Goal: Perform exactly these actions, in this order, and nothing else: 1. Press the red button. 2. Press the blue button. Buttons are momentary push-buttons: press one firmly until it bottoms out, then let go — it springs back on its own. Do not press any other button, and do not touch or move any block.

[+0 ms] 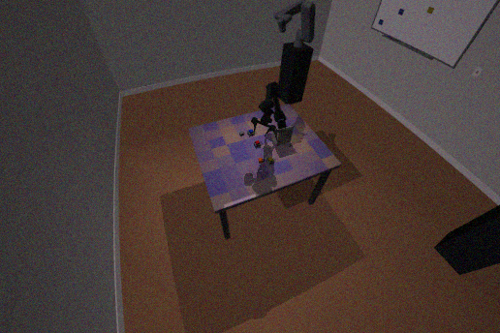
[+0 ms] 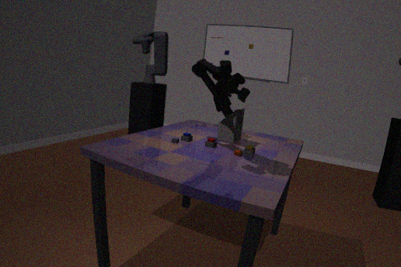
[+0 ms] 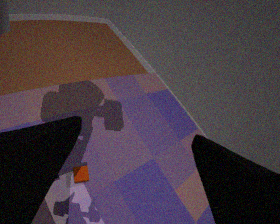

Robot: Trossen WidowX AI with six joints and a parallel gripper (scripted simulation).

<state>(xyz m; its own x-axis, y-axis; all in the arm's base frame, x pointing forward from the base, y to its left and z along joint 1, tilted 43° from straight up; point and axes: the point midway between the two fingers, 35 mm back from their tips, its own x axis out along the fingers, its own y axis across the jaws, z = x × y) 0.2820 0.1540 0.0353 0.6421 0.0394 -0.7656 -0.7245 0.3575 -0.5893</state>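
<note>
Right now the red button is 240 mm below my gripper tip, 130 mm to the right of it and 70 mm behind it. Also, from my gripper tip: blue button (290 mm to the right, 240 mm below, 80 mm behind); yellow-topped piece (240 mm below, 80 mm to the left, 80 mm behind); orange-topped piece (270 mm below, 40 mm to the left, 10 mm behind).
</note>
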